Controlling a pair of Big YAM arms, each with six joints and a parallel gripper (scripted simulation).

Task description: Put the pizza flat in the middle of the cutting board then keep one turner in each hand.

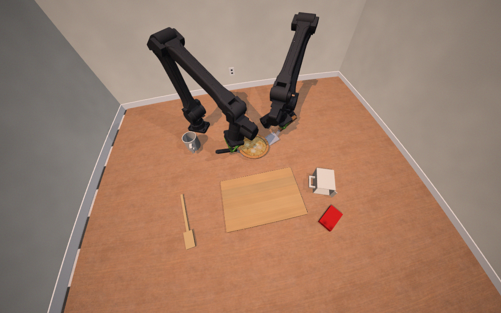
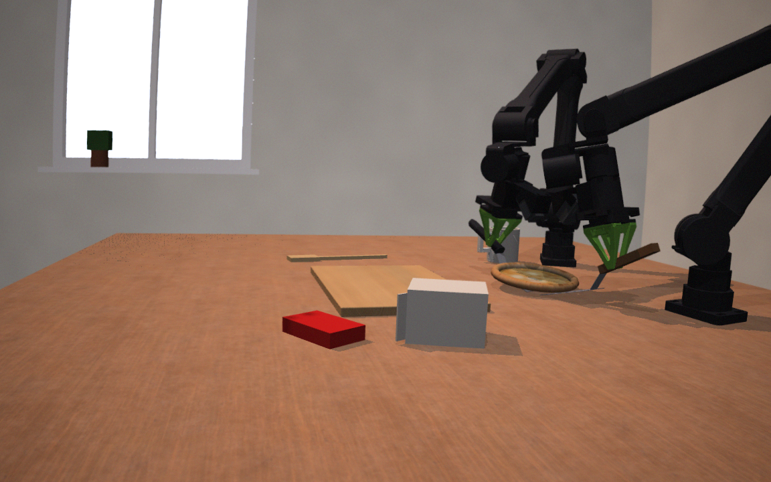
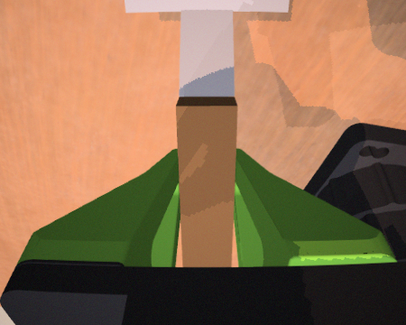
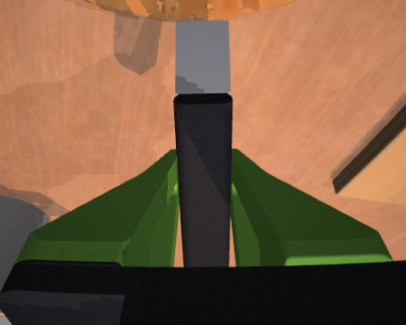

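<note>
My right hand is 12 cm to the right of the pizza, 5 cm past it and 5 cm above it. The rest, counted from my right hand: brown-handled turner: 26 cm to the left, 10 cm behind, 2 cm below; then black-handled turner: 2 cm below, 1 cm to the left; then cutting board: 24 cm ahead, 11 cm to the left, 7 cm below.
</note>
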